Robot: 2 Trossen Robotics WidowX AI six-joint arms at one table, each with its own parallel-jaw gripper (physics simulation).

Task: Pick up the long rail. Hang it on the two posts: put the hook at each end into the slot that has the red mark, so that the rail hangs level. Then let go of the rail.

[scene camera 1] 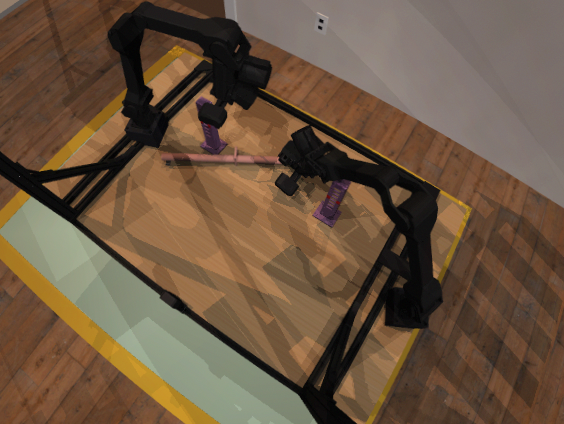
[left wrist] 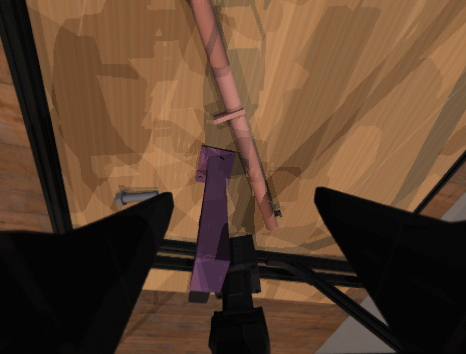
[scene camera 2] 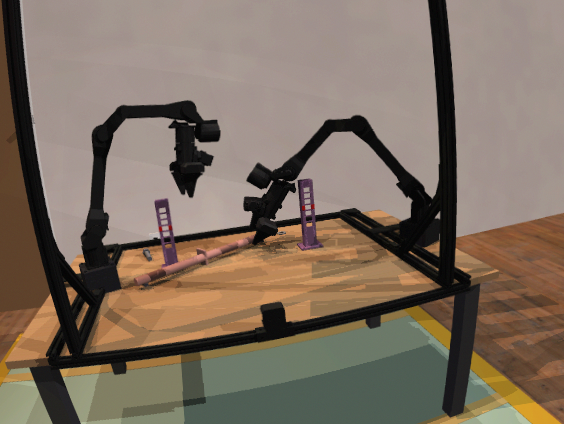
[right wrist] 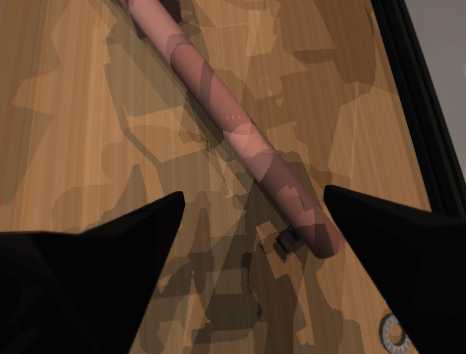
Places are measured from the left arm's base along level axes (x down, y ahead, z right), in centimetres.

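Where they show: left gripper, fingertip midpoint: [left wrist: 243, 196] [scene camera 2: 187, 196]; right gripper, fingertip midpoint: [scene camera 2: 251, 237] [right wrist: 252, 195]; left arm's base, origin of the base link: [scene camera 1: 143, 120] [left wrist: 235, 282] [scene camera 2: 96, 264]; right arm's base, origin of the base link: [scene camera 1: 411, 307].
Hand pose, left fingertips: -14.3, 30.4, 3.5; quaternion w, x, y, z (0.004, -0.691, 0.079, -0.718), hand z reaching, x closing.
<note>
Each offset is from my left fingertips to the centre of the thing, as dx, dy, dz.
The long pink rail {+19.4, +2.0, +0.8} [scene camera 1: 200, 159] [scene camera 2: 220, 252] [left wrist: 231, 90] [right wrist: 245, 135] lies slanting on the table, with a square plate around its middle. A small dark hook [left wrist: 278, 213] [right wrist: 287, 239] shows near each end. The left purple post {+10.9, -7.1, -3.6} [scene camera 1: 211, 137] [scene camera 2: 169, 247] [left wrist: 215, 210] and right purple post {+10.9, +34.0, +12.6} [scene camera 1: 334, 200] [scene camera 2: 308, 225] stand upright with red slot marks; neither holds the rail. My left gripper [scene camera 2: 188, 194] [left wrist: 243, 196] is open and empty, high above the rail and left post. My right gripper [scene camera 2: 256, 242] [right wrist: 252, 195] is open, low over the rail's right end, which shows between its fingertips.
A grey bolt {+20.6, -10.5, -18.9} [scene camera 2: 147, 254] [left wrist: 135, 196] lies beside the left post, on the side away from the rail. A grey ring {+21.5, +35.9, -6.3} [scene camera 2: 281, 233] [right wrist: 392, 334] lies between the right gripper and the right post. Black frame bars [scene camera 1: 235, 342] run around the table's edges.
</note>
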